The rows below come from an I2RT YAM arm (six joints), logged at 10 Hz.
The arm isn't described. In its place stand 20 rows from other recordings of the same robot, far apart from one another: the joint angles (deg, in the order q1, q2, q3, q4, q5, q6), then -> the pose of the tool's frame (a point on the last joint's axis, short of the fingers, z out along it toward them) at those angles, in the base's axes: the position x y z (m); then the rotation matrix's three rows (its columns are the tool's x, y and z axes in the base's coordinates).
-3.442 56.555 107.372 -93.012 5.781 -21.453 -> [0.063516 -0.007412 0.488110], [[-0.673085 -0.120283 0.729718], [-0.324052 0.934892 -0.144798], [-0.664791 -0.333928 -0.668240]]
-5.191 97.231 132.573 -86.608 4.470 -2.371 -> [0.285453 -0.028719 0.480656], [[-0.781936 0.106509 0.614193], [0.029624 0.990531 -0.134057], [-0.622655 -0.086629 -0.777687]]
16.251 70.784 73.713 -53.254 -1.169 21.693 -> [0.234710 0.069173 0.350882], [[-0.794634 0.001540 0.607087], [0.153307 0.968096 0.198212], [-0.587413 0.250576 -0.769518]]
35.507 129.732 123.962 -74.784 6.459 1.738 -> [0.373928 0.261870 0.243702], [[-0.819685 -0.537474 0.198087], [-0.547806 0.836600 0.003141], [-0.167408 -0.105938 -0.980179]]
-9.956 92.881 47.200 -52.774 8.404 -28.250 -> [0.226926 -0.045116 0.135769], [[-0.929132 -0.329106 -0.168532], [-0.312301 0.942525 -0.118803], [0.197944 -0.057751 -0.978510]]
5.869 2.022 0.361 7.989 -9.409 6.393 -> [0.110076 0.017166 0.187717], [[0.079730 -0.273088 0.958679], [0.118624 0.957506 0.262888], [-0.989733 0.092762 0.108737]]
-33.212 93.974 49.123 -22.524 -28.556 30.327 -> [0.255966 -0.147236 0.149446], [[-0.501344 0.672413 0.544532], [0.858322 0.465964 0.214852], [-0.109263 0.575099 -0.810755]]
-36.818 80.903 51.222 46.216 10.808 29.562 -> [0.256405 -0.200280 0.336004], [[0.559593 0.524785 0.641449], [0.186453 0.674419 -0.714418], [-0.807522 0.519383 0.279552]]
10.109 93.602 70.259 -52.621 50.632 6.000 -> [0.308768 0.027094 0.241295], [[-0.942193 0.172686 0.287143], [-0.100635 0.671560 -0.734084], [-0.319600 -0.720546 -0.615361]]
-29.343 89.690 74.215 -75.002 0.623 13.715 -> [0.234984 -0.132543 0.260358], [[-0.730659 0.682626 -0.012585], [0.682720 0.730660 -0.005399], [0.005510 -0.012537 -0.999906]]
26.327 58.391 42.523 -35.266 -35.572 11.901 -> [0.168553 0.106509 0.248898], [[-0.824716 -0.529203 0.199469], [-0.220935 0.626149 0.747747], [-0.520607 0.572609 -0.633314]]
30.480 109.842 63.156 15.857 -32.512 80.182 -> [0.344200 0.224791 0.171417], [[-0.888714 0.294426 0.351427], [0.441096 0.340145 0.830503], [0.124986 0.893093 -0.432162]]
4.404 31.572 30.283 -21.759 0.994 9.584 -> [0.141836 0.010305 0.263291], [[-0.395031 0.004978 0.918654], [0.136538 0.989197 0.053352], [-0.908465 0.146507 -0.391443]]
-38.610 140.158 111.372 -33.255 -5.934 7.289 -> [0.406766 -0.320123 0.120608], [[-0.610688 0.665657 0.428906], [0.649176 0.731014 -0.210211], [-0.453465 0.150062 -0.878550]]
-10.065 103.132 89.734 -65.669 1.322 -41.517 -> [0.347423 -0.062500 0.264594], [[-0.842521 -0.506747 0.182660], [-0.523479 0.850206 -0.055853], [-0.126995 -0.142677 -0.981588]]
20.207 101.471 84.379 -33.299 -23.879 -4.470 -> [0.363127 0.149012 0.275482], [[-0.677303 -0.612695 0.407266], [-0.325233 0.745898 0.581257], [-0.659912 0.261231 -0.704468]]
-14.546 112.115 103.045 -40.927 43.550 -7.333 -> [0.414835 -0.132979 0.302258], [[-0.813345 0.511104 0.277926], [0.115472 0.610032 -0.783918], [-0.570207 -0.605503 -0.555184]]
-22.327 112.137 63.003 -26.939 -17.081 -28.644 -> [0.328805 -0.123730 0.107166], [[-0.930683 -0.169092 0.324404], [-0.113145 0.976336 0.184302], [-0.347891 0.134822 -0.927790]]
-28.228 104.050 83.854 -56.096 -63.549 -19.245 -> [0.328768 -0.140315 0.254035], [[-0.815969 -0.259717 0.516470], [0.271397 0.616728 0.738912], [-0.510429 0.743098 -0.432745]]
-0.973 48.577 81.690 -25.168 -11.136 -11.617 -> [0.125748 0.004741 0.510614], [[0.170530 -0.143189 0.974893], [-0.200502 0.963643 0.176609], [-0.964738 -0.225585 0.135620]]
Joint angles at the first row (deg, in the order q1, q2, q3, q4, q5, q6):
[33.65, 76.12, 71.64, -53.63, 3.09, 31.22]
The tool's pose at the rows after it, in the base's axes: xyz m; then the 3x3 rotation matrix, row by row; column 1 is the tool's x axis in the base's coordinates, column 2 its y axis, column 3 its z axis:
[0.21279 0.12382 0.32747], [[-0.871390 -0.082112 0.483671], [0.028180 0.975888 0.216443], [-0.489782 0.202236 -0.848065]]
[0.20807 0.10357 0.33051], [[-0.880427 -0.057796 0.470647], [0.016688 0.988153 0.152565], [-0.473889 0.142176 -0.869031]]
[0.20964 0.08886 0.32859], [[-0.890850 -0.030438 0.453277], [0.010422 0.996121 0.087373], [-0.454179 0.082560 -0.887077]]
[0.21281 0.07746 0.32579], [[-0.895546 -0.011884 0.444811], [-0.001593 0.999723 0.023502], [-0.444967 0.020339 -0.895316]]
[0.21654 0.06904 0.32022], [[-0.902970 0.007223 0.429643], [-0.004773 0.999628 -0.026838], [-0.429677 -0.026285 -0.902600]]
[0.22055 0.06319 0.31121], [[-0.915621 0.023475 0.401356], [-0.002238 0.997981 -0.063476], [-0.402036 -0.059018 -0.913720]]
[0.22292 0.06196 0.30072], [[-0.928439 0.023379 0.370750], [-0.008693 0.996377 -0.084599], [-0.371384 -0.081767 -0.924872]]
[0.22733 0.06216 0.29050], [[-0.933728 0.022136 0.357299], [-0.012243 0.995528 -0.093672], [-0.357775 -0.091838 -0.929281]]
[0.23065 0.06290 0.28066], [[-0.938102 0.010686 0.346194], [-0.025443 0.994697 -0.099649], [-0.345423 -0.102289 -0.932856]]
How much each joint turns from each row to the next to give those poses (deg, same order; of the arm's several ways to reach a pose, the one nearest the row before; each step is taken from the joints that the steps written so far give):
[-2.95, -3.26, 0.00, -3.32, 0.40, -3.19]
[-3.54, -1.77, 0.08, -4.35, 1.04, -3.32]
[-3.26, -0.11, -0.02, -2.53, 1.43, -2.84]
[-2.64, 0.24, -0.22, -1.14, 2.05, -2.82]
[-2.08, 0.53, -0.70, -0.33, 1.57, -1.82]
[-1.58, 0.89, -1.16, 0.00, 0.90, -1.00]
[-0.39, 0.90, -1.48, 0.29, 0.50, -0.48]
[-0.24, 1.03, -1.49, 1.62, 0.20, -0.33]
[-0.04, 0.87, -1.51, 1.63, 0.13, -0.72]

